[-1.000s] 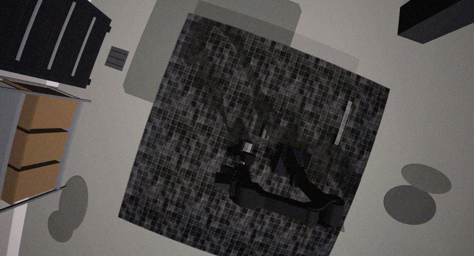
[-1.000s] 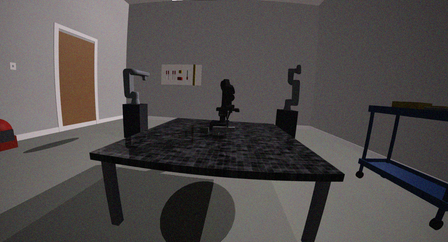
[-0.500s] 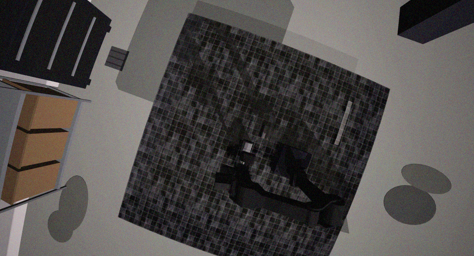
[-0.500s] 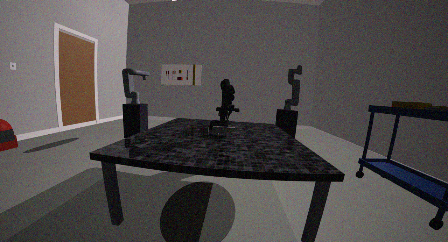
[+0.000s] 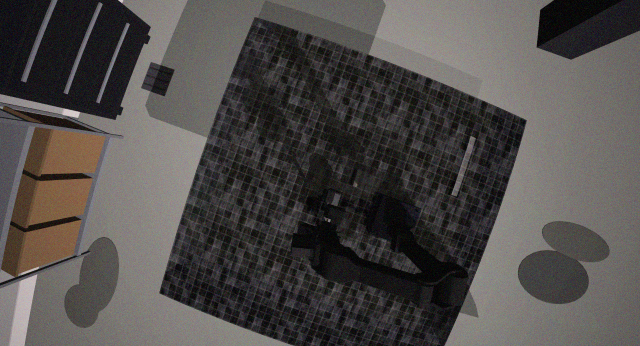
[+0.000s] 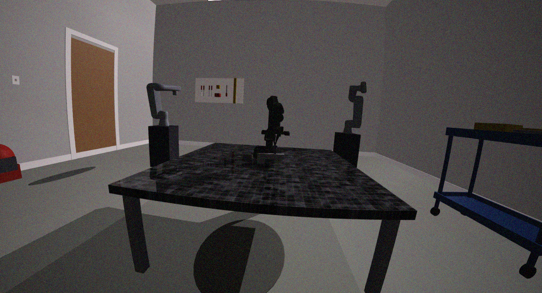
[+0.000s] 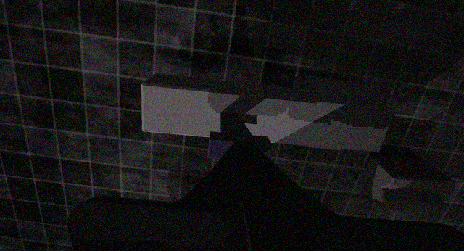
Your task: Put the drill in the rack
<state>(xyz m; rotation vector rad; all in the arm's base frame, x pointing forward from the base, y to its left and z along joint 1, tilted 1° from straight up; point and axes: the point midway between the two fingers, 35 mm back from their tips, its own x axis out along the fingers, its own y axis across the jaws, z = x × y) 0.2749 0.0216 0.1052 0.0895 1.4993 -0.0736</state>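
The drill lies 1 cm behind my gripper tip, 5 cm to the right of it and 8 cm below it. Also, from my gripper tip: dark grey block: 1 cm behind, 3 cm to the right, 9 cm below.
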